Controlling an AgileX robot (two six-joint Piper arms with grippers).
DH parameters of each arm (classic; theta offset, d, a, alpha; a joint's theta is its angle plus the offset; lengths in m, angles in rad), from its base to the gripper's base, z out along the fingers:
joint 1: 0 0.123 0 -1.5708
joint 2: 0.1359 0 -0.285 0
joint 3: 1.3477 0 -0.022 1.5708
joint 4: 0 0.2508 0 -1.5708
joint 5: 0 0 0.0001 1.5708
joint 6: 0 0.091 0 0
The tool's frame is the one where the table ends.
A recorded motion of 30 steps. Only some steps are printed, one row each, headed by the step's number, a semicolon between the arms.
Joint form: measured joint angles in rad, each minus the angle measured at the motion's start. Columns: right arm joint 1, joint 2, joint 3, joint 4, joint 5, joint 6; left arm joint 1, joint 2, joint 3, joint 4, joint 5, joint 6.
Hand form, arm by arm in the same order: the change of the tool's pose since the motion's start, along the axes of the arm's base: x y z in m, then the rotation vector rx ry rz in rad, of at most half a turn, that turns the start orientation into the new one. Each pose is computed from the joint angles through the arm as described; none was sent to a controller.
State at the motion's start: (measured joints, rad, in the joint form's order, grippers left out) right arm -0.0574 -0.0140 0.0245 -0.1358 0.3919 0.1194; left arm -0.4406 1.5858 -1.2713 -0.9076 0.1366 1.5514
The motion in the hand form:
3: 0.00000 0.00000 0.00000 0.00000 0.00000 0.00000; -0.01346 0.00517 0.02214 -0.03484 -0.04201 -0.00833
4: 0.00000 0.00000 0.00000 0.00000 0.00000 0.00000; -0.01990 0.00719 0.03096 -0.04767 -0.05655 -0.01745
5: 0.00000 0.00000 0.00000 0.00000 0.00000 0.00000; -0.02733 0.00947 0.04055 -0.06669 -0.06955 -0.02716
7: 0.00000 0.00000 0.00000 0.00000 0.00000 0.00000; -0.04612 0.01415 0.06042 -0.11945 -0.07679 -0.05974
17: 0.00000 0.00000 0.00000 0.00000 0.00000 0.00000; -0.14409 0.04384 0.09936 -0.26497 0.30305 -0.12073
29: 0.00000 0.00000 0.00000 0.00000 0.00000 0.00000; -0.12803 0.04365 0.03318 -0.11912 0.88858 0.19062
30: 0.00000 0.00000 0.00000 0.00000 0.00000 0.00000; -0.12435 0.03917 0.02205 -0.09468 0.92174 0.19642
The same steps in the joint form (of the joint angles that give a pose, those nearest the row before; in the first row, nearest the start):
3: 0.0000 0.0000 0.0000 0.0000 0.0000 0.0000; 0.0000 -0.0612 0.0000 -0.0117 0.0137 0.0000
4: 0.0000 0.0000 0.0000 0.0000 0.0000 0.0000; 0.0000 -0.0874 0.0000 -0.0155 0.0260 0.0001
5: 0.0000 0.0000 0.0000 0.0000 0.0000 0.0000; 0.0000 -0.1164 0.0000 -0.0226 0.0405 -0.0031
7: 0.0000 0.0000 0.0000 0.0000 0.0000 0.0000; 0.0000 -0.1825 0.0000 -0.0267 0.0927 -0.0404
17: 0.0000 0.0000 0.0000 0.0000 0.0000 0.0000; -0.0018 -0.4641 -0.0020 0.3603 0.5822 -0.7843
29: 0.0000 0.0000 0.0000 0.0000 0.0000 0.0000; -0.0122 -0.3343 0.0122 0.6331 0.9622 -1.2845
30: 0.0000 0.0000 0.0000 0.0000 0.0000 0.0000; -0.0236 -0.3103 0.0298 0.6382 0.9596 -1.2897

